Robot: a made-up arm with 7 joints. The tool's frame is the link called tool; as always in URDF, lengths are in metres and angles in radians. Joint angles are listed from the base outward. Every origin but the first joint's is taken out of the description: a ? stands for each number. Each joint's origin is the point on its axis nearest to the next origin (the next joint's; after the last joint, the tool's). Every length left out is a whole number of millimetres.
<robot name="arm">
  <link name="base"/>
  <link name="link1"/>
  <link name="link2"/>
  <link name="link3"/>
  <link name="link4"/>
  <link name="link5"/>
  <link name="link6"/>
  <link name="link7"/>
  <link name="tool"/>
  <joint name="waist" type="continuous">
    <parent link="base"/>
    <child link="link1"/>
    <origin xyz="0 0 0.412"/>
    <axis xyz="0 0 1"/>
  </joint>
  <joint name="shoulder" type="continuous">
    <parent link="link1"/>
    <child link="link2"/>
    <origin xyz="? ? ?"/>
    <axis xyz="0 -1 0"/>
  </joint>
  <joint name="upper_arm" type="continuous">
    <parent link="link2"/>
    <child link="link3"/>
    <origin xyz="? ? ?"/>
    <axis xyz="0 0 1"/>
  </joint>
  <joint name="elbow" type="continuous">
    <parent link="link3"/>
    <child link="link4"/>
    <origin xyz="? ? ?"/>
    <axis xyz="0 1 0"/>
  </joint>
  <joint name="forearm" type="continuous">
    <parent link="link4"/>
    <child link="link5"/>
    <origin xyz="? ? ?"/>
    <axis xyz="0 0 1"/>
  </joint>
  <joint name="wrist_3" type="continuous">
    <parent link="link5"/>
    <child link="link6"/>
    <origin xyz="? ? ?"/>
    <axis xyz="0 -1 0"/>
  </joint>
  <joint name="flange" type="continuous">
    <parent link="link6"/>
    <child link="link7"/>
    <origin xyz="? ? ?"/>
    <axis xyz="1 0 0"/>
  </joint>
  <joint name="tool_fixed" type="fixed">
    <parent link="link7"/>
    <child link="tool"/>
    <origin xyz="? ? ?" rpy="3.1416 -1.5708 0"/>
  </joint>
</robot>
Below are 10 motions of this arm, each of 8 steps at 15 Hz.
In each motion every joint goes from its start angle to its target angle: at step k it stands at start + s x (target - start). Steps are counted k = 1, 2, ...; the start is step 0. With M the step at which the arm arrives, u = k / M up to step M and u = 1 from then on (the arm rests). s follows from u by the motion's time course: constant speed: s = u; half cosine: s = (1 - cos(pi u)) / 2; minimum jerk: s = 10 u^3 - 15 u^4 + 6 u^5.
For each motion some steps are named. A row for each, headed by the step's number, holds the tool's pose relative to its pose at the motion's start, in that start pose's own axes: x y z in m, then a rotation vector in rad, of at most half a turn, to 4 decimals.
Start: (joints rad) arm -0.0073 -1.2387 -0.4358 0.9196 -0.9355 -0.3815 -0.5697
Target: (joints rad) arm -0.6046 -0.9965 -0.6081 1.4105 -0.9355 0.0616 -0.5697
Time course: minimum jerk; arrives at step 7
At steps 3, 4, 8:
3: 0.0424 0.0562 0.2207 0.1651 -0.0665 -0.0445
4: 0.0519 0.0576 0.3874 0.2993 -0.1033 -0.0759
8: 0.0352 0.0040 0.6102 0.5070 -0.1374 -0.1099

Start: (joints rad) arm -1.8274 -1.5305 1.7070 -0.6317 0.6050 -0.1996 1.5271
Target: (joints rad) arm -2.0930 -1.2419 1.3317 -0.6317 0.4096 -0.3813 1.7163
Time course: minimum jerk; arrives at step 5
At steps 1, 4, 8:
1: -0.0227 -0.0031 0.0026 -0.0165 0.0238 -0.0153
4: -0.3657 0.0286 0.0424 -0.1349 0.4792 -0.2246
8: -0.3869 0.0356 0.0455 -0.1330 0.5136 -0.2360

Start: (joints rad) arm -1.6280 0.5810 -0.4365 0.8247 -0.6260 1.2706 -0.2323
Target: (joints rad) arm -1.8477 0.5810 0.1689 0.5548 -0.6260 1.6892 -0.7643
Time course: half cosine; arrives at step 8
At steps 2, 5, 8:
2: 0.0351 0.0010 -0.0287 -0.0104 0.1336 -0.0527
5: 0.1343 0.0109 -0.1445 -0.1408 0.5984 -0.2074
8: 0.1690 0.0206 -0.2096 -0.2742 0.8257 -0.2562

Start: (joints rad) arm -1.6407 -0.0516 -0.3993 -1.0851 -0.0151 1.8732 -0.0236
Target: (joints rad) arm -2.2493 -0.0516 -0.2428 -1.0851 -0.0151 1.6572 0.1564
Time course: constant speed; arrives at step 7
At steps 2, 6, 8:
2: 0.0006 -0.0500 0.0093 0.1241 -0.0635 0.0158
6: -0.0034 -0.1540 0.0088 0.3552 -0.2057 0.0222
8: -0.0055 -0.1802 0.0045 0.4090 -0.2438 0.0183

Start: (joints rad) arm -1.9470 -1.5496 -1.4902 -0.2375 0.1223 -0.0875 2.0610
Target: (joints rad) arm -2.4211 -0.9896 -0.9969 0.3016 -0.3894 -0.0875 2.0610
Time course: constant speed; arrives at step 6
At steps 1, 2, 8:
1: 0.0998 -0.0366 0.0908 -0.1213 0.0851 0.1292
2: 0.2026 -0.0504 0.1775 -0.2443 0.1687 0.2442
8: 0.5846 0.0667 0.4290 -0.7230 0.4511 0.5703

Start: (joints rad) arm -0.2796 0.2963 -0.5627 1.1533 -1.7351 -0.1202 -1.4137
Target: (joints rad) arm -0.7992 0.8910 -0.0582 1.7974 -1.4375 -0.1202 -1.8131
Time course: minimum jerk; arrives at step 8
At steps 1, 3, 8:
1: -0.0012 -0.0023 0.0029 0.0020 0.0071 -0.0084
3: -0.0245 -0.0468 0.0353 0.0150 0.1100 -0.1322
8: -0.0736 -0.2171 -0.0063 -0.0674 0.1988 -0.4265

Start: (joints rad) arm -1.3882 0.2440 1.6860 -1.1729 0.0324 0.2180 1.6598
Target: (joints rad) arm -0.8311 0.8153 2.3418 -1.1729 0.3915 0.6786 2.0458
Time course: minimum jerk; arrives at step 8
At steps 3, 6, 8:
3: 0.0872 0.0015 -0.0047 0.1166 -0.3168 0.4358
6: 0.2031 0.0841 0.0540 0.2810 -0.9793 1.4894
8: 0.2041 0.1013 0.0682 0.2876 -1.0833 1.6705

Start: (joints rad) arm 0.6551 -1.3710 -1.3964 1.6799 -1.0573 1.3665 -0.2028
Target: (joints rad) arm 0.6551 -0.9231 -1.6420 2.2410 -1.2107 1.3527 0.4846
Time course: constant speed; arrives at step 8
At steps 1, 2, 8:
1: -0.0395 -0.0139 0.0156 0.0575 -0.0423 0.1163
2: -0.0771 -0.0317 0.0289 0.1157 -0.0853 0.2332
8: -0.2372 -0.2021 0.0533 0.4889 -0.3651 0.9269

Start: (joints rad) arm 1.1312 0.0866 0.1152 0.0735 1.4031 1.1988 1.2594
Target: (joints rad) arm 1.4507 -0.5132 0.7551 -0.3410 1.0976 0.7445 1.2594
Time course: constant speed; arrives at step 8
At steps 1, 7, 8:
1: 0.0325 0.0157 0.0044 -0.0473 -0.0265 0.0847
7: 0.2567 0.1244 -0.0297 -0.1693 -0.1487 0.5719
8: 0.2996 0.1514 -0.0477 -0.1704 -0.1535 0.6477

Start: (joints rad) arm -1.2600 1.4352 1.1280 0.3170 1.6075 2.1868 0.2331
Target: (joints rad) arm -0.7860 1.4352 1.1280 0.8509 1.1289 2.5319 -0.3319
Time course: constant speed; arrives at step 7
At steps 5, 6, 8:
5: 0.1027 -0.1011 -0.0085 0.1015 0.3390 -0.6330
6: 0.1226 -0.1178 -0.0151 0.1082 0.4043 -0.7537
8: 0.1422 -0.1332 -0.0232 0.1115 0.4683 -0.8722

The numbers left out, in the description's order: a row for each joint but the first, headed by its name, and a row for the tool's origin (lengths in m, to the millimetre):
shoulder: 0 -0.045 0
upper_arm: 0 0 0.327
elbow: 0.022 0.07 0
forearm: -0.031 0 0.466
wrist_3: 0 -0.081 0
flange: 0.011 0 0.083
tool: 0 0 0

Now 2 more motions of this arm.
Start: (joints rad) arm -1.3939 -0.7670 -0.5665 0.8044 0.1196 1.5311 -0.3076
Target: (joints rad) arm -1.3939 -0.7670 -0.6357 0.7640 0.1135 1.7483 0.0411
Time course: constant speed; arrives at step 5
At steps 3, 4, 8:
3: 0.0107 0.0135 -0.0149 -0.0571 0.1496 0.1753
4: 0.0139 0.0176 -0.0200 -0.0680 0.2023 0.2323
8: 0.0170 0.0215 -0.0251 -0.0749 0.2561 0.2885

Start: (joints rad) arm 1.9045 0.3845 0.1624 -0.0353 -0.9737 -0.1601 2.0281
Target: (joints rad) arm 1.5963 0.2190 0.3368 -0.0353 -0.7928 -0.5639 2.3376
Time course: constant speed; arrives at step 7
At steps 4, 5, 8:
4: -0.0844 0.0402 0.0441 -0.2278 0.1297 0.0623
5: -0.1023 0.0510 0.0585 -0.2826 0.1744 0.0800
8: -0.1335 0.0729 0.0908 -0.3879 0.2771 0.1182

